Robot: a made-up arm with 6 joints.
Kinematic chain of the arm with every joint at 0, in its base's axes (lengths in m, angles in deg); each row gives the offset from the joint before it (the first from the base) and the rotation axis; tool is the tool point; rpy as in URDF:
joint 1: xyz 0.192 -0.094 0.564 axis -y
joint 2: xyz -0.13 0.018 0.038 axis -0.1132 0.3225 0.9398
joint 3: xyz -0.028 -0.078 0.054 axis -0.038 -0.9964 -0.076
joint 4: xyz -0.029 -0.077 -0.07 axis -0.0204 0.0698 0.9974
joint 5: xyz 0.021 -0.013 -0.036 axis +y
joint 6: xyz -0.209 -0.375 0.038 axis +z
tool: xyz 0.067 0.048 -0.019 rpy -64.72 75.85 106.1
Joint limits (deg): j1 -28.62..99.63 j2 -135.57..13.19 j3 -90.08..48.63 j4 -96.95..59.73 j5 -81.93..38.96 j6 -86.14..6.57
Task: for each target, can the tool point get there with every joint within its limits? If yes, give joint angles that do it. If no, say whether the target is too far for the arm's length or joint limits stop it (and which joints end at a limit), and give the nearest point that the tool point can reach.
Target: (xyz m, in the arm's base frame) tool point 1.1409 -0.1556 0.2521
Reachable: no: too far | nearest point 0.7676 -0.0961 0.2702 | short by 0.378 m
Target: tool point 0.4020 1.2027 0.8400
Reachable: no: too far | nearest point 0.1744 0.5555 0.7372 | short by 0.694 m
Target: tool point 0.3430 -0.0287 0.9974
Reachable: no: joint limits stop it (at a limit: joint 1, joint 2, joint 3, joint 4, joint 5, joint 6) | nearest point 0.2794 -0.1473 1.0339 | short by 0.139 m
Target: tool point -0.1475 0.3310 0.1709
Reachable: yes | joints 45.39 -97.60 -62.76 -46.04 -62.29 -7.52
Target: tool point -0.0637 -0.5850 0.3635
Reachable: yes | joints 19.87 -2.39 -58.04 20.46 -66.80 -24.21
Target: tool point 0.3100 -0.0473 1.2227
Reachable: no: joint limits stop it (at a limit: joint 1, joint 2, joint 3, joint 4, joint 6) | nearest point 0.2774 -0.1191 1.1681 | short by 0.096 m
